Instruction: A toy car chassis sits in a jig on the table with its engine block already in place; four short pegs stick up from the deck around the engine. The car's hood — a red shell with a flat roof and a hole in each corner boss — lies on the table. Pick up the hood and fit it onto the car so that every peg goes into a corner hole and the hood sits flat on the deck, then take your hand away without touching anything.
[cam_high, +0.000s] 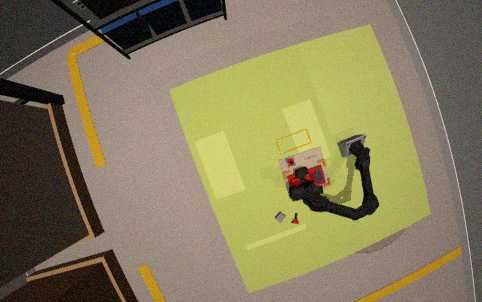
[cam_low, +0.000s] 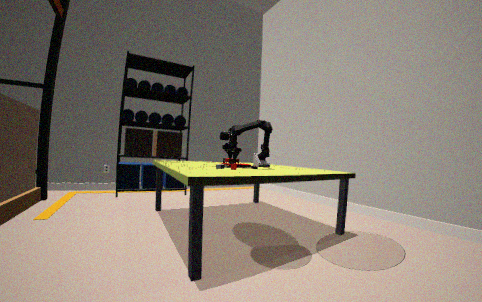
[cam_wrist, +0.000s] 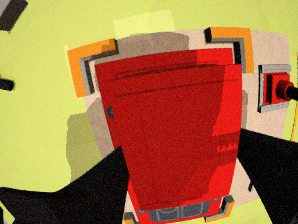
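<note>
Right now my gripper tip is 2 cm above the grey engine block. Round my gripper tip: red hood 1 cm above; jig 4 cm below, 4 cm behind, 2 cm to the right.
</note>
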